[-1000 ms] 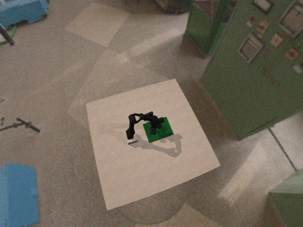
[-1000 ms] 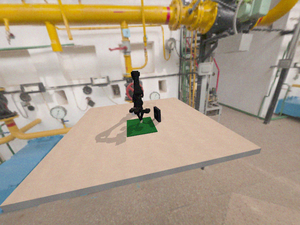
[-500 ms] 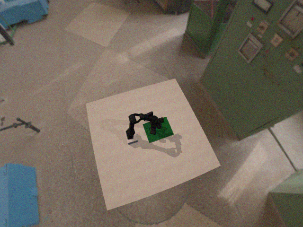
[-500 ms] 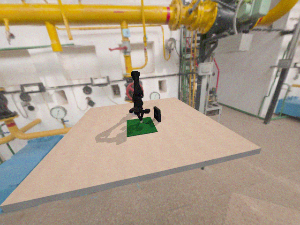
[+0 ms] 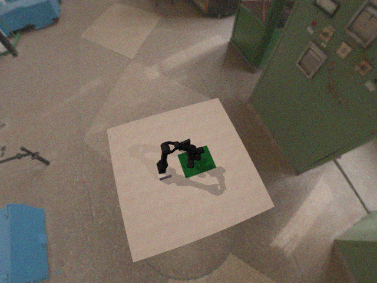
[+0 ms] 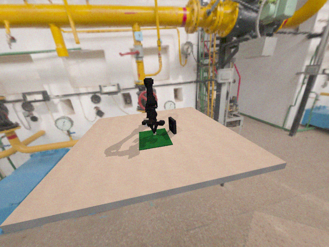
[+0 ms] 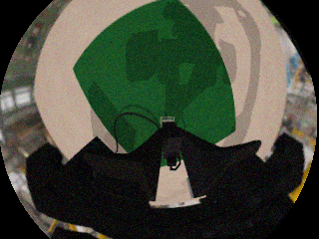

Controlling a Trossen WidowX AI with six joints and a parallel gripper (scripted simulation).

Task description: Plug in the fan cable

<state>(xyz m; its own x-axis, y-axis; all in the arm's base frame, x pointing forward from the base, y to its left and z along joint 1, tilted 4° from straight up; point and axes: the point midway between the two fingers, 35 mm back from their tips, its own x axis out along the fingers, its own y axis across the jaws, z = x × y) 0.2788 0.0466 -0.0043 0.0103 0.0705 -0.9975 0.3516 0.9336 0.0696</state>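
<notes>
My gripper tip is 10 mm below the dark plug and 10 mm past it. Round my gripper tip: green board: 50 mm ahead, 40 mm below, 10 mm to the right; then black fan: 150 mm to the left, 30 mm behind, 30 mm above.
</notes>
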